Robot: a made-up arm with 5 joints.
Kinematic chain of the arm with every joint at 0, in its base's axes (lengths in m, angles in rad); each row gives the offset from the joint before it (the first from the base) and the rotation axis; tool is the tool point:
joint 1: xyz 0 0 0.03 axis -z
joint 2: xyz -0.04 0 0.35 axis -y
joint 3: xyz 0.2 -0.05 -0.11 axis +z
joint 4: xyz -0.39 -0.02 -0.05 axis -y
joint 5: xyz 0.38 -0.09 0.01 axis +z
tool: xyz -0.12 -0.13 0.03
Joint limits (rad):
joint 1: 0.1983..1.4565
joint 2: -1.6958..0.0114
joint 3: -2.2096..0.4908
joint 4: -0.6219..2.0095
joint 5: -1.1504..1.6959
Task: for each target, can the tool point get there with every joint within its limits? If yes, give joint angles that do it. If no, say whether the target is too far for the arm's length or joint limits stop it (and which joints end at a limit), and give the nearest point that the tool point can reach.
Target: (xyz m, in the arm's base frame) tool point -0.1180 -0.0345 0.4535
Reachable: yes | joints 0.4737 -1.5281 -1.5984 0.1682 1.1220
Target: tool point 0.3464 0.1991 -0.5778
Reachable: no: joint limits stop it (at a limit: joint 3, joint 4, joint 5) | nearest point 0.3455 0.1986 -0.0852 | short by 0.493 m
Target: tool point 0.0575 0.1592 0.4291
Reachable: yes | joints 0.4070 -1.4794 -1.4112 0.7939 -0.2364
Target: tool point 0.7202 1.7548 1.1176
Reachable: no: too far | nearest point 0.3500 0.5710 0.6805 | short by 1.315 m
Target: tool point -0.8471 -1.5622 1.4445
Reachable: no: too far | nearest point -0.3071 -0.4992 0.7388 | short by 1.386 m
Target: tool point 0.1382 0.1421 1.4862
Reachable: no: joint limits stop it (at a limit: joint 1, joint 4, joint 5) | nearest point 0.0602 0.0904 0.9363 | short by 0.558 m
